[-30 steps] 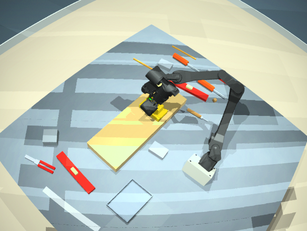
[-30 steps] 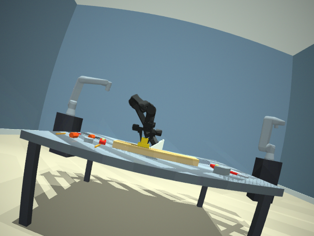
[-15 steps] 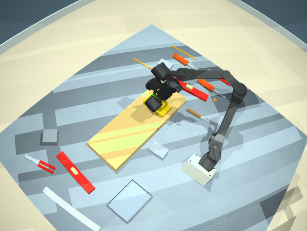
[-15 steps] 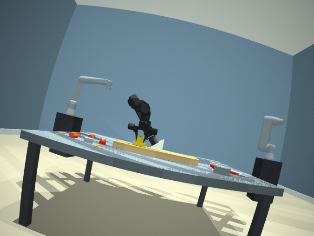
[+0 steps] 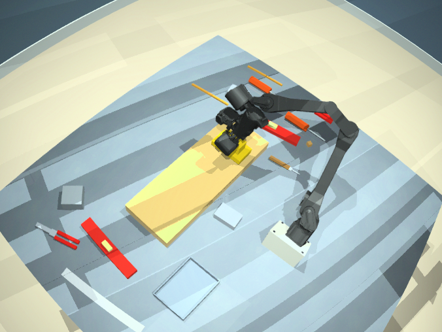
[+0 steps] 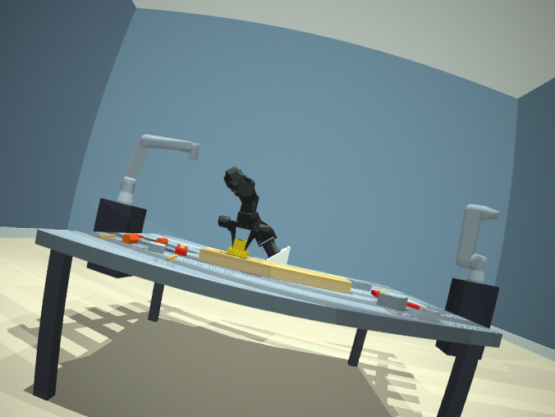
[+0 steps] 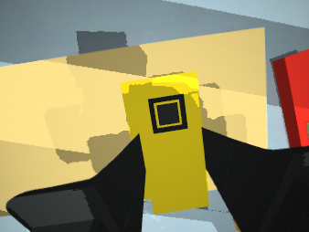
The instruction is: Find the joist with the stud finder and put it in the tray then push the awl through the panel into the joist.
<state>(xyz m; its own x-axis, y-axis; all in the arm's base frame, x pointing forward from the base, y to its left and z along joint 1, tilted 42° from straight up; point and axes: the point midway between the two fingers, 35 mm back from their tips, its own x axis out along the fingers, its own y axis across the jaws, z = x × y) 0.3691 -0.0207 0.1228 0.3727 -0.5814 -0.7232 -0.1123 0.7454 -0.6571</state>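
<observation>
The shallow grey tray is 270 mm behind my gripper tip, 440 mm to the left of it and 50 mm below it. The rest, counted from my gripper tip: awl 180 mm behind, 120 mm to the right, 60 mm below; then square indicator 20 mm ahead, 30 mm above; then yellow stud finder 10 mm ahead, 20 mm above.
</observation>
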